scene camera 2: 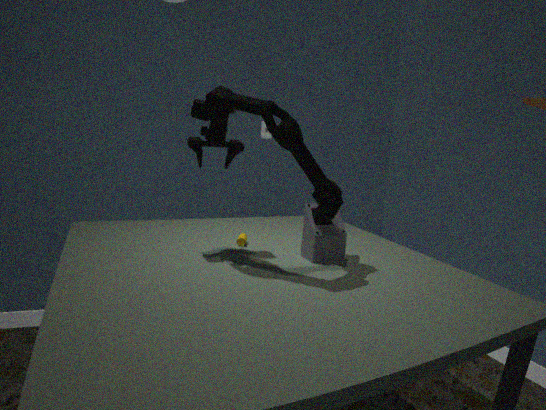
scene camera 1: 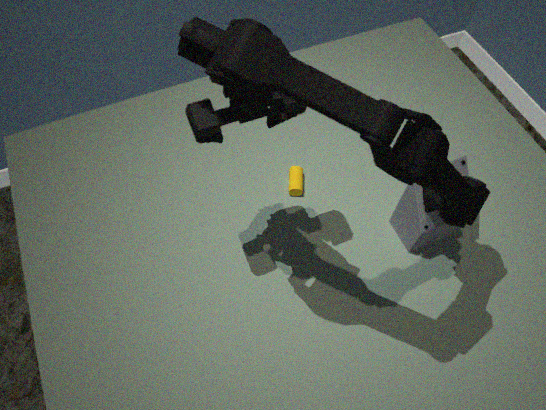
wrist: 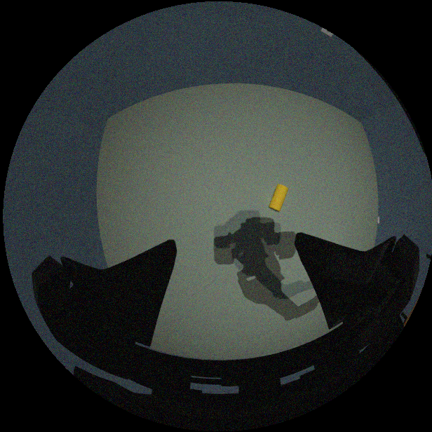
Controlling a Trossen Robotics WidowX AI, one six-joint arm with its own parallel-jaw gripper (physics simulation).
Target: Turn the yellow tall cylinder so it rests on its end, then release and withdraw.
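Observation:
The yellow cylinder (scene camera 1: 296,181) (scene camera 2: 242,239) (wrist: 278,197) lies on its side on the table (scene camera 1: 150,325) (scene camera 2: 175,350) (wrist: 165,150), with one round end facing scene camera 2. My gripper (scene camera 1: 244,118) (scene camera 2: 213,167) (wrist: 237,243) is open and empty, with its fingers wide apart and pointing down. It hangs high above the table, well clear of the cylinder. In the wrist view the cylinder shows beyond the fingertips, to the right of the middle between them.
The arm's grey base block (scene camera 1: 410,217) (scene camera 2: 324,246) stands on the table to the right of the cylinder in both scene views. The arm's dark shadow (scene camera 1: 350,285) (scene camera 2: 270,267) (wrist: 257,255) falls on the table close to the cylinder. The far table edge lies beyond the cylinder.

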